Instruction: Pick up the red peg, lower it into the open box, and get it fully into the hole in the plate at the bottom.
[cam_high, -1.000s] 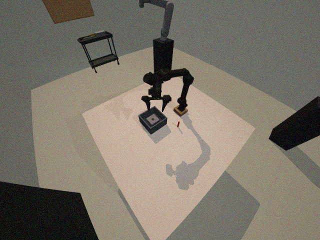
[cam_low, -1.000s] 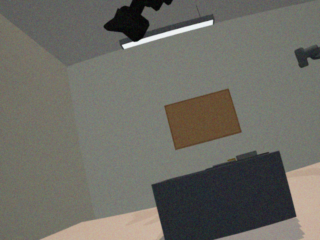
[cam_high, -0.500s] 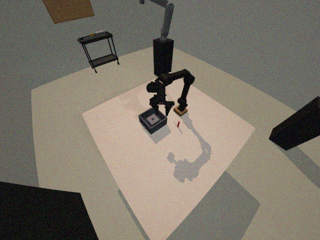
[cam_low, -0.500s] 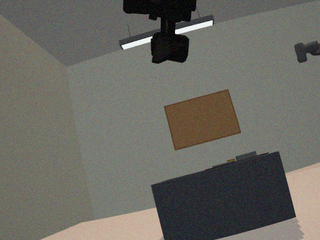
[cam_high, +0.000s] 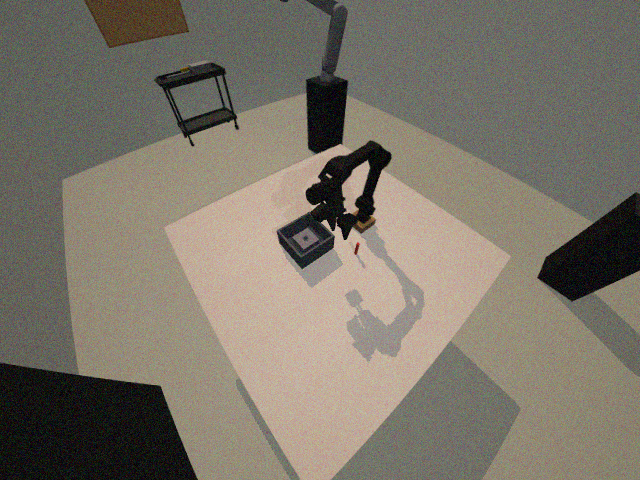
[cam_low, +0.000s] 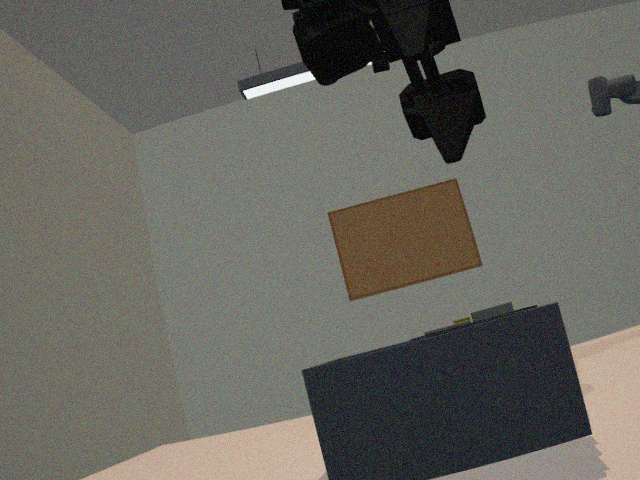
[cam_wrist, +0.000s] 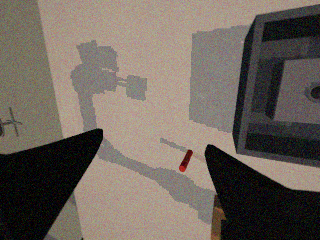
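Right now my gripper tip is 19 cm above the red peg, 12 cm past it and 2 cm to the right of it. The rest, counted from my gripper tip: dark box (20 cm below, 17 cm to the right, 2 cm ahead).
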